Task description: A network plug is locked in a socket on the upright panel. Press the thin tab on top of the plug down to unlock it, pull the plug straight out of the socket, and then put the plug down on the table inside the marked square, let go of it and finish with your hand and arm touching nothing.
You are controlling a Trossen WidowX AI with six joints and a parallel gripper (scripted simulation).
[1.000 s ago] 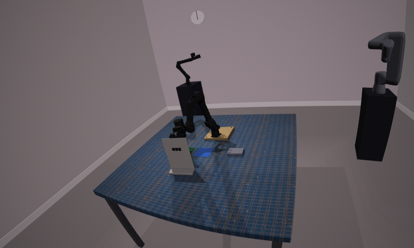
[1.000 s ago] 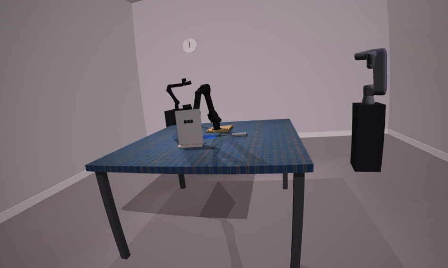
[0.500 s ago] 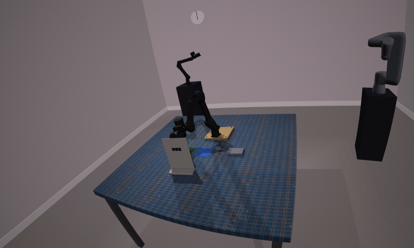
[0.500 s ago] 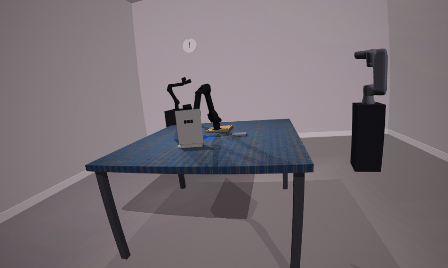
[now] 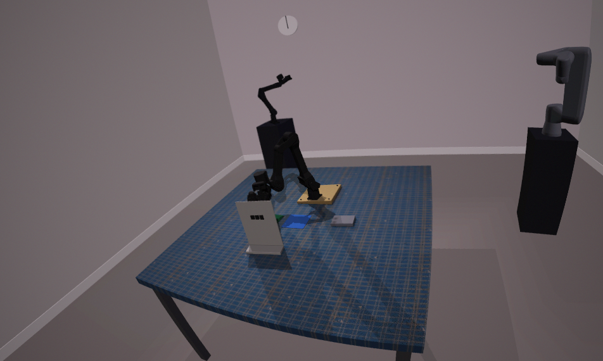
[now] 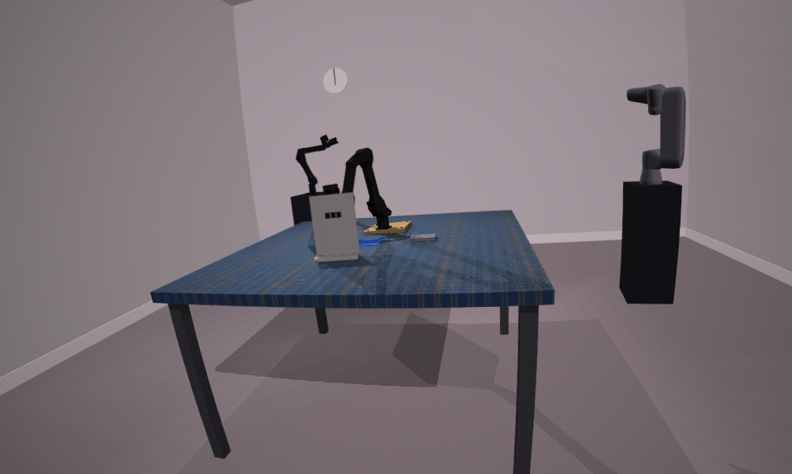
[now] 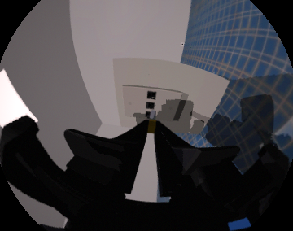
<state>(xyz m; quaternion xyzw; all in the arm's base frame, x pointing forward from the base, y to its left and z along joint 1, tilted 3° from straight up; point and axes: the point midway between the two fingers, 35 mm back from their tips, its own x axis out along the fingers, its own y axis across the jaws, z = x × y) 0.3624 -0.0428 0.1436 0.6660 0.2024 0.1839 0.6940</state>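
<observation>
Now: gripper tip 17 cm past the blue marked square, 5 cm to the right of it and 16 cm above it. The rest, counted from my gripper tip: green patch: 16 cm behind, 10 cm to the right, 16 cm below; upright panel: 7 cm ahead, 3 cm to the left, 6 cm below; network plug: 1 cm ahead.
</observation>
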